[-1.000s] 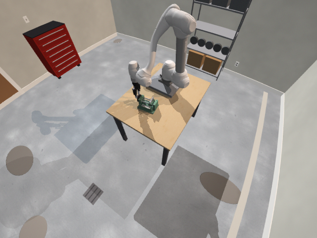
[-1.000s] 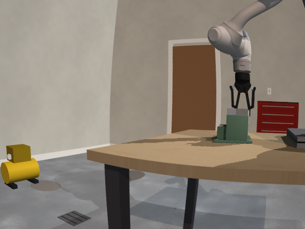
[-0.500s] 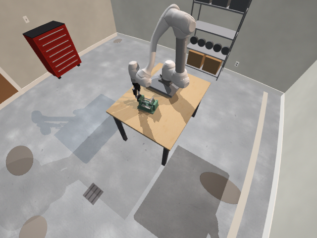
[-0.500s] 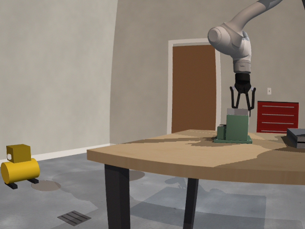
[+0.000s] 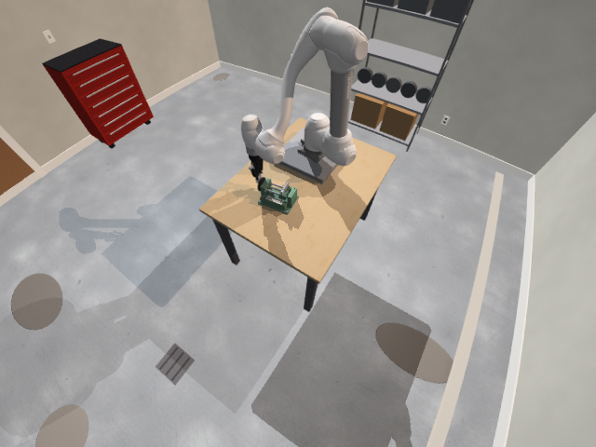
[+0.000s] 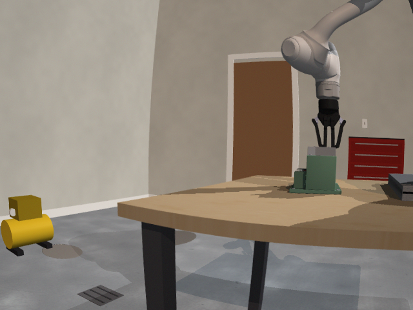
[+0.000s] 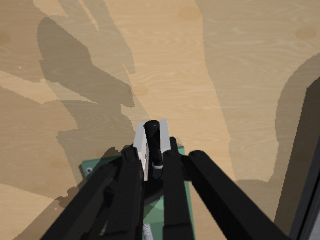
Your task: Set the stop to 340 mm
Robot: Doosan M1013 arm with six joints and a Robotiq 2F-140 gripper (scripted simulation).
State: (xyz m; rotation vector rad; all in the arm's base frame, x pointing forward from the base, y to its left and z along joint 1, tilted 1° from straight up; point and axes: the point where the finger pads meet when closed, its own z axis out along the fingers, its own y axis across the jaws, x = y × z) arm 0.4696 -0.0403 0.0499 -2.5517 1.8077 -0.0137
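The black handwheel handle lies 1 cm to the left of my hand and 2 cm below it. Round my hand: grey stop block (2 cm behind, 19 cm to the left, 1 cm above).
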